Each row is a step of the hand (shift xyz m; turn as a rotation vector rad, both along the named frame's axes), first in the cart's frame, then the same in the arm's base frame.
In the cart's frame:
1: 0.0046 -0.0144 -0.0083 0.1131 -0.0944 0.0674
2: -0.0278 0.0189 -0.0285 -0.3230 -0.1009 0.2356
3: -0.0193 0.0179 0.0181 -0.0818 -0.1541 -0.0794
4: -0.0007 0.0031 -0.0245 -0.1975 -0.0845 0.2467
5: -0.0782 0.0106 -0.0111 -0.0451 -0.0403 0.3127
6: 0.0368 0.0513 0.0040 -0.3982 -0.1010 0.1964
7: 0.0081 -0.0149 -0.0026 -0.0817 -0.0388 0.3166
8: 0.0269 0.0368 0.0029 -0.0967 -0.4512 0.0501
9: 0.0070 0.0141 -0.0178 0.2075 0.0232 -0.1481
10: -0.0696 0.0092 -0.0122 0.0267 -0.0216 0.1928
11: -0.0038 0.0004 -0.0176 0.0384 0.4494 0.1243
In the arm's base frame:
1: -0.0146 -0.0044 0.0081 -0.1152 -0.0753 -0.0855
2: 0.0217 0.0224 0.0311 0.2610 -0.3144 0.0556
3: 0.0309 -0.0034 -0.0076 -0.0562 -0.0927 0.1581
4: -0.0061 0.0166 0.0172 0.1816 -0.2701 -0.0332
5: 0.0601 -0.0096 0.0514 0.1173 -0.2293 -0.1873
6: 0.0039 0.0471 -0.0420 0.3030 -0.3144 0.1292
7: -0.0155 -0.0070 0.0020 0.1466 -0.2418 -0.1687
8: 0.0025 0.0339 -0.0305 -0.1731 -0.3951 0.1714
9: -0.0031 0.0232 0.0041 -0.1907 0.1691 -0.0242
10: 0.0526 -0.0074 0.0475 0.0340 -0.1222 -0.1492
11: -0.0030 0.0096 0.0150 0.2750 0.2724 -0.2628

